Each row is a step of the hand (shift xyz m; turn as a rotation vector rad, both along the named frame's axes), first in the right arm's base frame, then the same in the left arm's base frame.
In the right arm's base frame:
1: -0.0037 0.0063 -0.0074 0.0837 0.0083 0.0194
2: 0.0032 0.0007 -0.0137 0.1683 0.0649 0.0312
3: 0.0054 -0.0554 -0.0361 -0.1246 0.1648 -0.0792
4: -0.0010 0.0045 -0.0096 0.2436 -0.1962 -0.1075
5: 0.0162 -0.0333 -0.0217 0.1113 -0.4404 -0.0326
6: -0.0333 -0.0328 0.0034 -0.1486 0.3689 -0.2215
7: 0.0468 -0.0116 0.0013 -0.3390 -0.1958 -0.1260
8: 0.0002 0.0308 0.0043 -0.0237 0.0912 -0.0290
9: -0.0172 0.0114 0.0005 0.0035 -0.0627 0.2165
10: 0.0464 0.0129 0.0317 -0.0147 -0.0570 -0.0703
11: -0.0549 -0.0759 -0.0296 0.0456 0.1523 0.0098
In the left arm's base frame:
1: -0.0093 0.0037 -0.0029 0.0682 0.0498 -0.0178
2: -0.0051 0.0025 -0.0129 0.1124 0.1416 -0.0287
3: 0.0089 -0.0439 -0.0489 -0.2039 0.0787 0.0341
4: -0.0077 0.0035 -0.0065 0.2075 -0.0403 -0.2544
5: 0.0149 -0.0197 -0.0351 0.2541 -0.3193 -0.2022
6: -0.0087 -0.0453 0.0082 -0.3837 0.2443 -0.0184
7: 0.0401 0.0141 -0.0227 -0.2314 -0.3397 -0.0145
8: -0.0108 0.0264 0.0124 -0.0718 0.0666 0.0117
9: -0.0173 0.0009 0.0112 0.1427 -0.0566 0.1651
10: 0.0452 0.0343 0.0103 -0.0231 -0.0549 -0.0697
11: -0.0233 -0.0927 -0.0228 -0.0267 0.1538 0.0318

